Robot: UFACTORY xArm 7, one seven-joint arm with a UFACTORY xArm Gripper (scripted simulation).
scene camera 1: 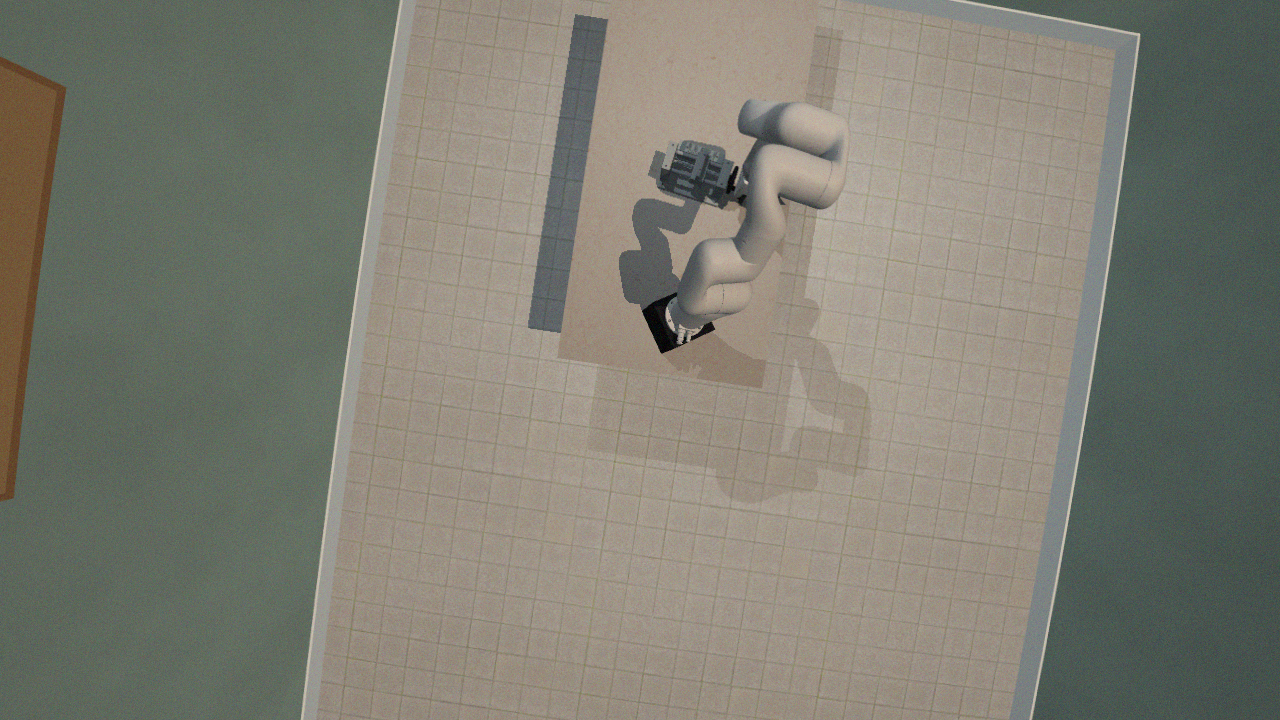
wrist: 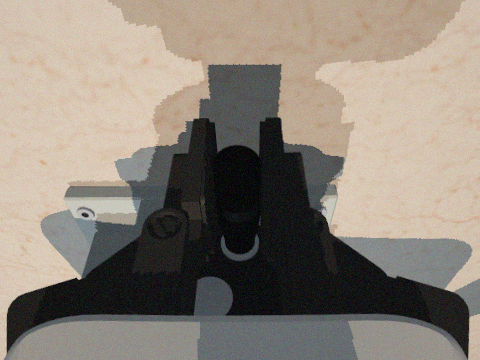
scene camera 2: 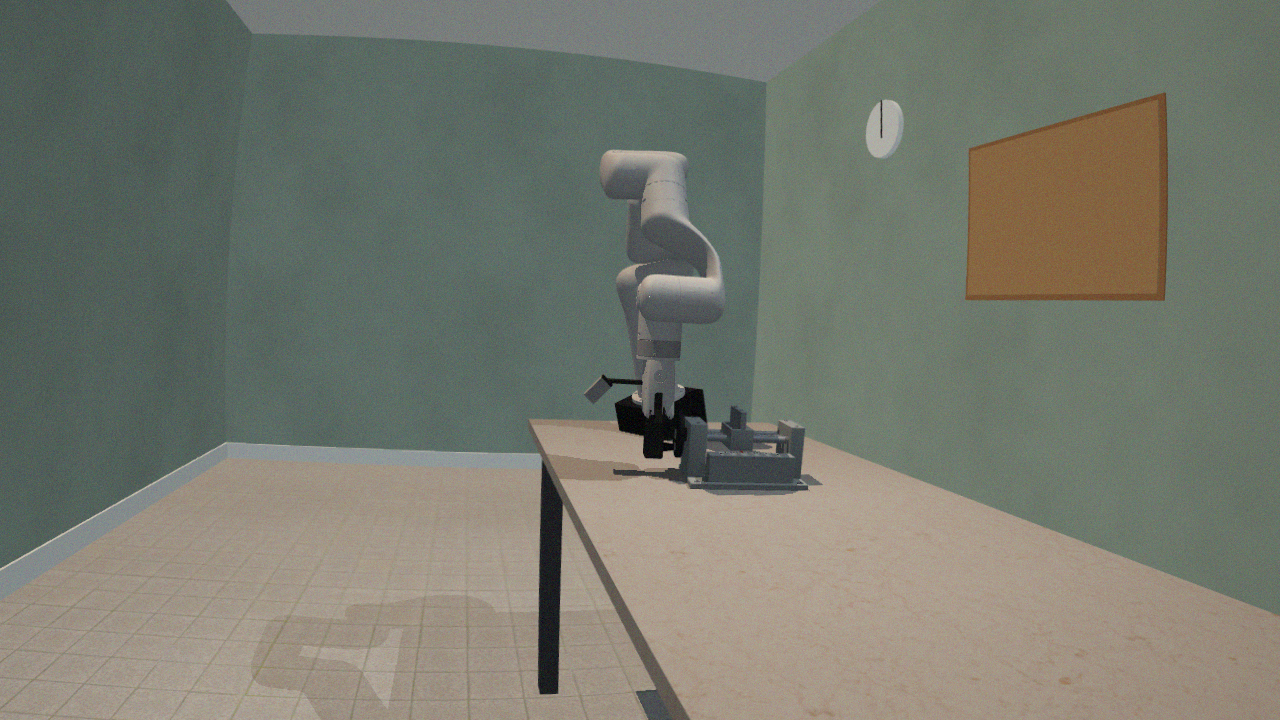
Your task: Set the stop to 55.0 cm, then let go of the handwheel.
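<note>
My own gripper is visible to me in scene camera 2 [scene camera 2: 652,456], and the wrist view has the gripper too [wrist: 238,147]. There is also a stop block [scene camera 2: 741,436] that I can see.
</note>
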